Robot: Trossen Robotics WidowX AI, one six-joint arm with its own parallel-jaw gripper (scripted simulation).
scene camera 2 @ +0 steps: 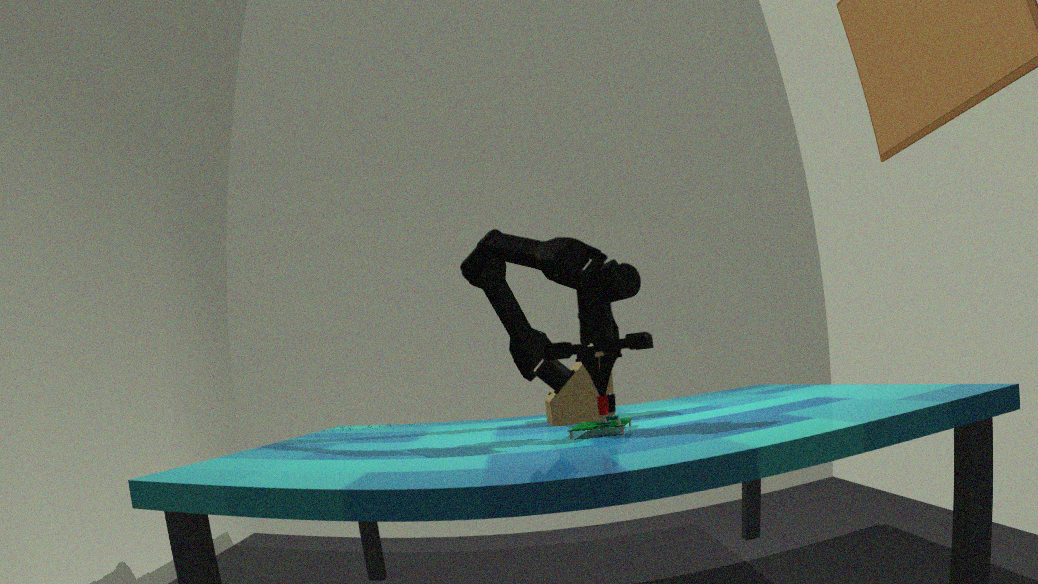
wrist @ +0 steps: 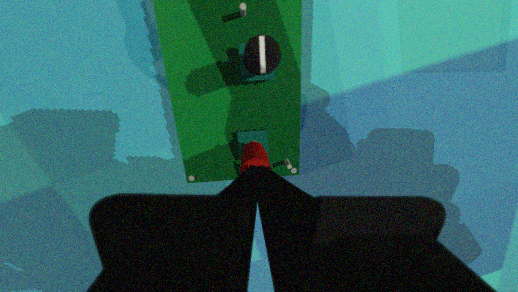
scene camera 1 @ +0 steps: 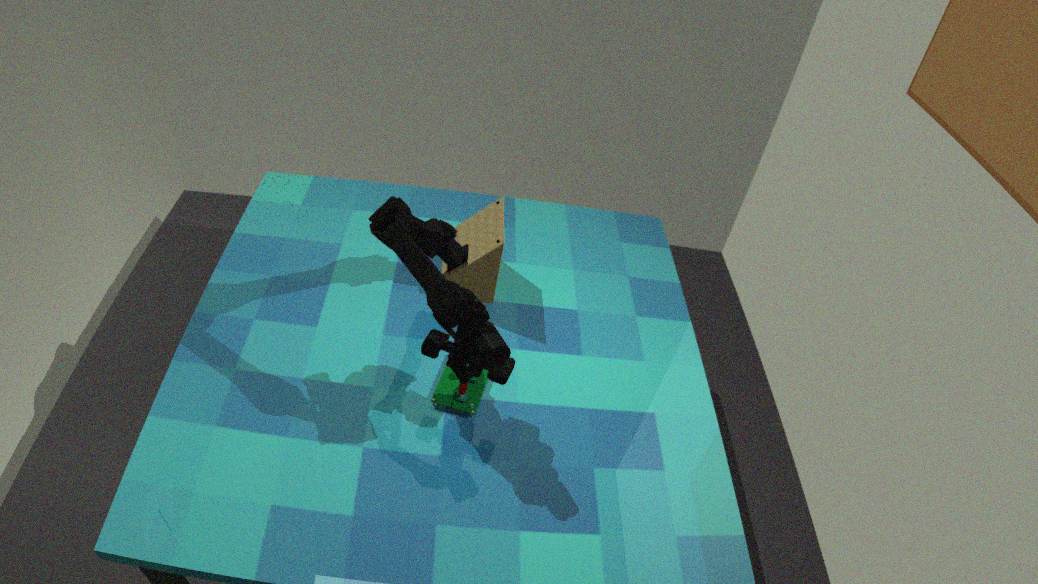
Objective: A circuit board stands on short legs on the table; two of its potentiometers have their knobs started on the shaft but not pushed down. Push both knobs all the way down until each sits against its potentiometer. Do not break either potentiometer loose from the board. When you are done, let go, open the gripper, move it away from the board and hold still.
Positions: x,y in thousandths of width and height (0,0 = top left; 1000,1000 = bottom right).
Scene:
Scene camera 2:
my gripper: 580,679
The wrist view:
my gripper: 495,594
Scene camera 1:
my gripper: 447,655

